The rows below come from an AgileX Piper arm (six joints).
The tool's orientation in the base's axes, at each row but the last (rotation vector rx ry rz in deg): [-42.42 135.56 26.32]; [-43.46 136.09 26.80]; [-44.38 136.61 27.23]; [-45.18 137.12 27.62]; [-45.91 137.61 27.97]
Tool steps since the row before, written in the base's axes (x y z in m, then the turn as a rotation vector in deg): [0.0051 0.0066 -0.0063 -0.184 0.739 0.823]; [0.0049 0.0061 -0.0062 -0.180 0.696 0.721]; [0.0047 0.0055 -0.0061 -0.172 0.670 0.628]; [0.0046 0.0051 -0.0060 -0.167 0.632 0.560]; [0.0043 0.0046 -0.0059 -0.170 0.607 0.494]
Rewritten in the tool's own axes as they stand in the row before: [-0.0019 0.0012 0.0102 -0.699 0.805 -0.347]; [-0.0018 0.0008 0.0098 -0.620 0.754 -0.289]; [-0.0016 0.0004 0.0093 -0.556 0.716 -0.227]; [-0.0015 0.0001 0.0090 -0.502 0.673 -0.191]; [-0.0013 -0.0002 0.0085 -0.449 0.645 -0.153]
